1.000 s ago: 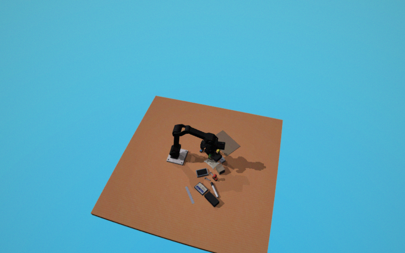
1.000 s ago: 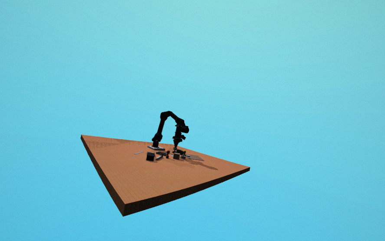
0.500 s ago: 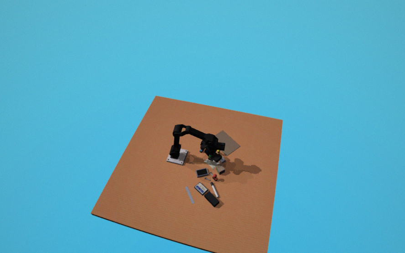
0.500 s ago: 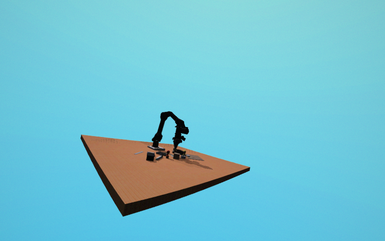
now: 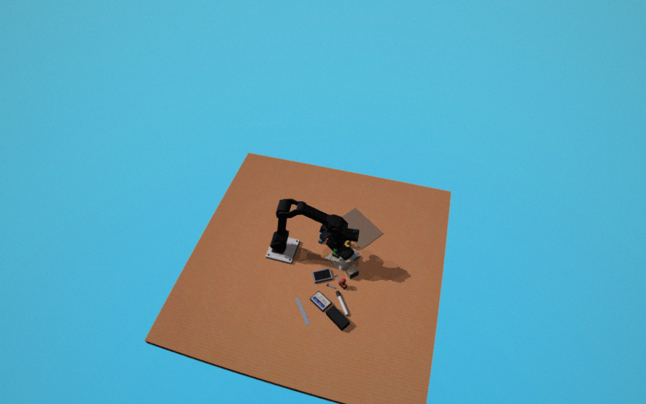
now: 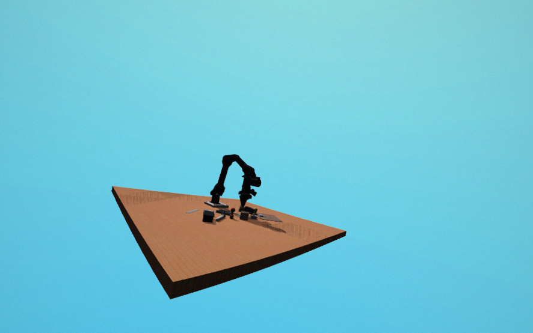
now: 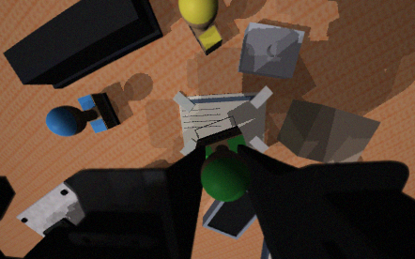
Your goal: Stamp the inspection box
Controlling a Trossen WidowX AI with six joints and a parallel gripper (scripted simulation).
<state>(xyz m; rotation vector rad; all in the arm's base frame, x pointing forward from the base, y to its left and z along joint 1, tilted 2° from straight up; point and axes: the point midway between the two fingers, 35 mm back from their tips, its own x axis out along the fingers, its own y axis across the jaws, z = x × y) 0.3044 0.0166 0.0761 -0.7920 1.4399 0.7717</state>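
The card lies 10 mm ahead of my gripper tip and 60 mm below it. Round my gripper tip: yellow stamp 40 mm ahead, 90 mm to the left, 40 mm below; then grey block 80 mm ahead, 40 mm to the left, 40 mm below; then green-knobbed stamp right at my gripper tip.
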